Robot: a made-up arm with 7 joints.
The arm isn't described. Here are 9 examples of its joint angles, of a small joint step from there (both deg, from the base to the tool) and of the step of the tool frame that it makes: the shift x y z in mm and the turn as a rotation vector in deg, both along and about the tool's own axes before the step.
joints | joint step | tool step
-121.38 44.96 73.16 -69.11 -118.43 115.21 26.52 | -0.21 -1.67 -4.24 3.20 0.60 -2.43 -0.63 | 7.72 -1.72 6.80 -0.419 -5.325 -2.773
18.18 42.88 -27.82 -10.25 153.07 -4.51 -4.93 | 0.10 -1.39 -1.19 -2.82 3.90 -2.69 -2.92 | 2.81 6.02 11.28 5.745 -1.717 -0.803
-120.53 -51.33 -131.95 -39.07 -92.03 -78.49 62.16 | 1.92 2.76 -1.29 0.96 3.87 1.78 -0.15 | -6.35 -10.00 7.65 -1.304 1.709 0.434
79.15 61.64 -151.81 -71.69 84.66 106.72 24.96 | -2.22 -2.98 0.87 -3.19 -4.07 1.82 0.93 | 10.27 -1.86 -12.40 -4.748 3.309 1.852
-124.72 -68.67 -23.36 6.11 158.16 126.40 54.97 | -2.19 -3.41 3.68 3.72 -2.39 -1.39 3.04 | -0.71 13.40 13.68 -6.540 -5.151 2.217
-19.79 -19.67 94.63 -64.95 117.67 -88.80 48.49 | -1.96 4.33 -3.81 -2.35 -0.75 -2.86 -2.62 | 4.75 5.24 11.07 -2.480 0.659 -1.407
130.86 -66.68 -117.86 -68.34 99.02 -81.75 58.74 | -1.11 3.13 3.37 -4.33 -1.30 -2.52 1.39 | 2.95 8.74 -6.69 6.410 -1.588 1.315
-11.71 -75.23 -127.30 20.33 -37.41 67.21 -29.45 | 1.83 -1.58 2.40 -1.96 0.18 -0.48 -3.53 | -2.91 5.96 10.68 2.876 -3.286 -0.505
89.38 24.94 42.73 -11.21 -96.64 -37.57 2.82 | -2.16 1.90 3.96 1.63 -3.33 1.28 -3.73 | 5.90 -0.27 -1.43 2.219 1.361 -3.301
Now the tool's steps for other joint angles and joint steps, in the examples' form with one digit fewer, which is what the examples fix.
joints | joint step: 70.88 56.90 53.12 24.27 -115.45 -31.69 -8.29 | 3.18 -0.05 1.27 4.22 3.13 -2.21 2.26
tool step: -10.8 11.5 25.2 5.63 -5.89 7.74
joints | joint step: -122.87 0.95 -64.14 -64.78 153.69 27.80 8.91 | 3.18 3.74 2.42 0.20 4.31 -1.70 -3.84
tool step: 12.4 -15.8 7.7 12.37 0.10 0.12
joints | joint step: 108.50 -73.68 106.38 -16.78 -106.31 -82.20 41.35 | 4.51 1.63 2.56 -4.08 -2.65 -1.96 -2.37
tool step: -14.3 11.1 -8.2 0.46 3.06 -4.60
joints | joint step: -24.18 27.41 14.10 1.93 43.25 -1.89 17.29 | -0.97 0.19 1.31 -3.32 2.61 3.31 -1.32
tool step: -4.1 4.0 -0.1 0.86 1.58 0.93
